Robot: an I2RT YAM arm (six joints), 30 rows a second.
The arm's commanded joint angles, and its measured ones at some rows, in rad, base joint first. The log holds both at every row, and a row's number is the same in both.
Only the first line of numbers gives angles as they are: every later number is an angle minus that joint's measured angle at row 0.
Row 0, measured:
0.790 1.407 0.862 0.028 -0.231 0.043
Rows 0 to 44, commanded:
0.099 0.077 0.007 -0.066 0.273 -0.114
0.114 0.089 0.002 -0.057 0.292 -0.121
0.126 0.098 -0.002 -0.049 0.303 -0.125
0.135 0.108 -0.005 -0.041 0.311 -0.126
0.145 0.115 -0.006 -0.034 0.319 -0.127
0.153 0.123 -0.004 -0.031 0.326 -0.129
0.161 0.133 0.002 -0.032 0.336 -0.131
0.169 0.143 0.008 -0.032 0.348 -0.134
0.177 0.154 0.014 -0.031 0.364 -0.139
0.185 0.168 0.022 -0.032 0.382 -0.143
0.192 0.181 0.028 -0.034 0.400 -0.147
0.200 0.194 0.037 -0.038 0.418 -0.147
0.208 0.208 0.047 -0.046 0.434 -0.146
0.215 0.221 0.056 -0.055 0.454 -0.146
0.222 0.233 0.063 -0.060 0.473 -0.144
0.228 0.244 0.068 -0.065 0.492 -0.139
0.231 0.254 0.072 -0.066 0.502 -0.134
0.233 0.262 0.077 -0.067 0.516 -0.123
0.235 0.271 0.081 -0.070 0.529 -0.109
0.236 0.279 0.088 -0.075 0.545 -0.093
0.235 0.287 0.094 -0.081 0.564 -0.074
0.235 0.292 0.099 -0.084 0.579 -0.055
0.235 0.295 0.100 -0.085 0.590 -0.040
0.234 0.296 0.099 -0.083 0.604 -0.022
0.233 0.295 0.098 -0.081 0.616 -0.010
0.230 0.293 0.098 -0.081 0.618 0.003
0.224 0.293 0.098 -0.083 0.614 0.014
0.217 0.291 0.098 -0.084 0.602 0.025
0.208 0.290 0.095 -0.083 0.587 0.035
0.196 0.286 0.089 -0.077 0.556 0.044
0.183 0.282 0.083 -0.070 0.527 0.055
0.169 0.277 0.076 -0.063 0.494 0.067
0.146 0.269 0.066 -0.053 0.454 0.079
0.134 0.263 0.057 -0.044 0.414 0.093
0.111 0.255 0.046 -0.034 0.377 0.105
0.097 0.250 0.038 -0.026 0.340 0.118
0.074 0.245 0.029 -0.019 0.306 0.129
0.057 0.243 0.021 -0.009 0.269 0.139
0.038 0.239 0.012 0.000 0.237 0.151
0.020 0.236 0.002 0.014 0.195 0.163
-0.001 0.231 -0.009 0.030 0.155 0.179
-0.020 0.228 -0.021 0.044 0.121 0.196
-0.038 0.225 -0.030 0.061 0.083 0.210
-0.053 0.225 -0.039 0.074 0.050 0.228
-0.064 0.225 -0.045 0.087 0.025 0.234
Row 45, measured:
-0.016 0.244 -0.007 0.022 0.192 0.161
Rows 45 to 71, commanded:
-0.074 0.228 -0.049 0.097 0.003 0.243
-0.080 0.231 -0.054 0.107 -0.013 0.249
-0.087 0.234 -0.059 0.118 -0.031 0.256
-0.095 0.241 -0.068 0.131 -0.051 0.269
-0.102 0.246 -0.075 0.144 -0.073 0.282
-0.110 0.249 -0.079 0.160 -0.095 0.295
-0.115 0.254 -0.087 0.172 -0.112 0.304
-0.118 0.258 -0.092 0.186 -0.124 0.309
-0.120 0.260 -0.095 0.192 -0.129 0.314
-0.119 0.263 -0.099 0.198 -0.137 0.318
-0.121 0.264 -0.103 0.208 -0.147 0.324
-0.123 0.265 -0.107 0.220 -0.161 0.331
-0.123 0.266 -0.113 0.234 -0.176 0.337
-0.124 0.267 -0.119 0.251 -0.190 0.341
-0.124 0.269 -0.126 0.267 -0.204 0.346
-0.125 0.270 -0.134 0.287 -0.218 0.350
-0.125 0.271 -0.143 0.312 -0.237 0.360
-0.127 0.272 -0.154 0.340 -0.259 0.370
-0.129 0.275 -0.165 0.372 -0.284 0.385
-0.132 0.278 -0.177 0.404 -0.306 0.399
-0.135 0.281 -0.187 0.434 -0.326 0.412
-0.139 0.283 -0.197 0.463 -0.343 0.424
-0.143 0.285 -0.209 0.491 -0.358 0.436
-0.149 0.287 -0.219 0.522 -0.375 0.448
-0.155 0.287 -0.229 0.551 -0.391 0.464
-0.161 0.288 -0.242 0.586 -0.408 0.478
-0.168 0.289 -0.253 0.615 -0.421 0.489
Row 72, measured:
-0.149 0.272 -0.215 0.448 -0.310 0.416
